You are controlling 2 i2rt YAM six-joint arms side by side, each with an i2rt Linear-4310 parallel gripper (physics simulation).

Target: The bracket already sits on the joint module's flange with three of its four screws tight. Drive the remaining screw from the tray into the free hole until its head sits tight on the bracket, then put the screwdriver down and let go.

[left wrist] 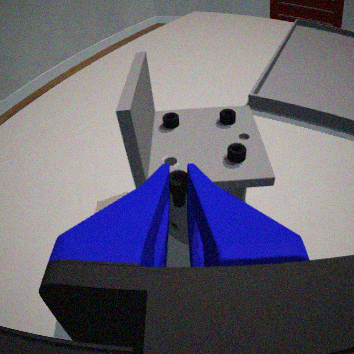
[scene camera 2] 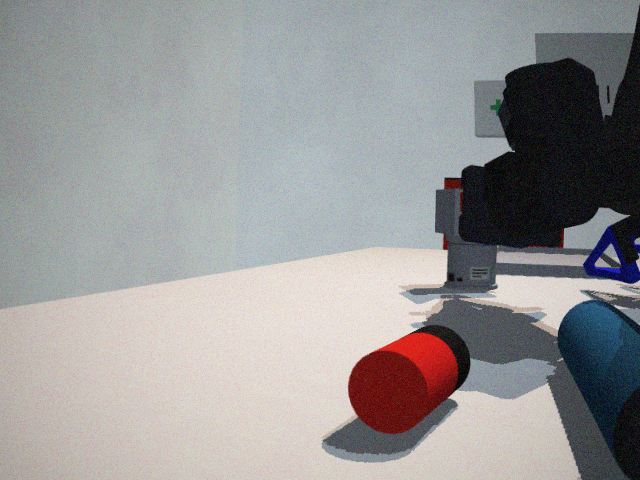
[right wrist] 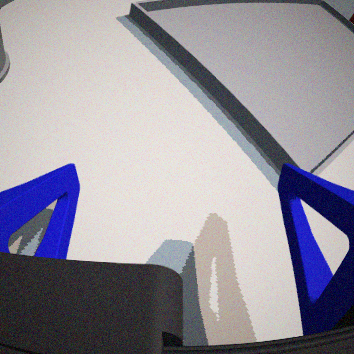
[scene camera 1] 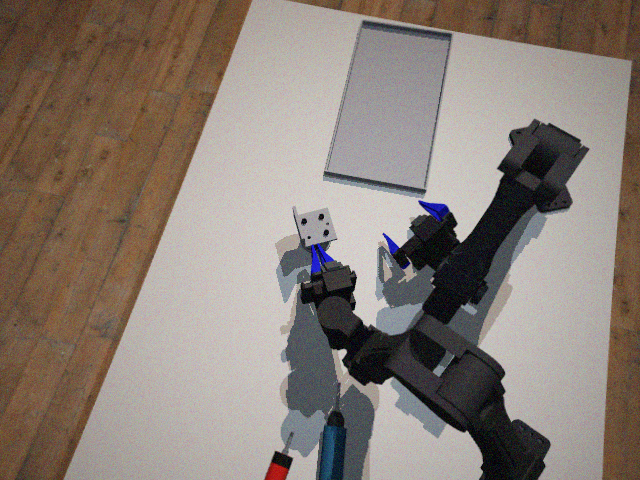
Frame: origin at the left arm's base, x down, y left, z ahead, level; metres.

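Seen in the pictures: left gripper, fingertip midpoint: [left wrist: 177, 175] [scene camera 2: 476, 219] [scene camera 1: 314, 245]; right gripper, fingertip midpoint: [scene camera 2: 606, 258] [right wrist: 178, 174] [scene camera 1: 401, 218]; left arm's base at its link origin: [scene camera 1: 505, 479].
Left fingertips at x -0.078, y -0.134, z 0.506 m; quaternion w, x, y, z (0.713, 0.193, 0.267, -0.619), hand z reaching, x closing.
Pixels of each thing's top centre, then the offset from my left fingertips to it. "*": a spot on its surface instead.
- joint module at its top centre: [scene camera 2: 472, 230] dz +0.025, dx +0.014, dy -0.036 m
- free hole at a spot on its surface: [left wrist: 170, 161] * dz +0.025, dx +0.015, dy -0.013 m
- black screw at its top centre: [left wrist: 176, 175] dz -0.002, dx -0.003, dy +0.002 m
- blue screwdriver at a spot on its surface: [scene camera 2: 602, 341] * dz -0.254, dx +0.042, dy +0.324 m
- grey tray at its top centre: [right wrist: 323, 41] [scene camera 2: 550, 254] [left wrist: 344, 55] [scene camera 1: 392, 99] dz +0.084, dx +0.062, dy -0.406 m
The grey bracket [scene camera 1: 316, 227] [left wrist: 200, 142] sits on the joint module [scene camera 2: 467, 263], with three black screws seated in it. The free hole [left wrist: 170, 161] is at its near left corner in the left wrist view. My left gripper [scene camera 1: 315, 246] [left wrist: 177, 175] is shut on a black screw [left wrist: 178, 187], held upright between the fingertips, just on the near side of the free hole. My right gripper [scene camera 1: 402, 219] [right wrist: 178, 174] is open and empty above the table. The blue screwdriver [scene camera 1: 332, 449] [scene camera 2: 602, 341] and a red one [scene camera 1: 277, 467] [scene camera 2: 403, 379] lie on the table.
The grey tray [scene camera 1: 326, 174] [left wrist: 300, 112] [right wrist: 215, 95] lies beyond both grippers; no screw shows in it. The left arm crosses above the table near the screwdriver tips in scene camera 1. The bracket has an upright wall [left wrist: 135, 112] on its left side.
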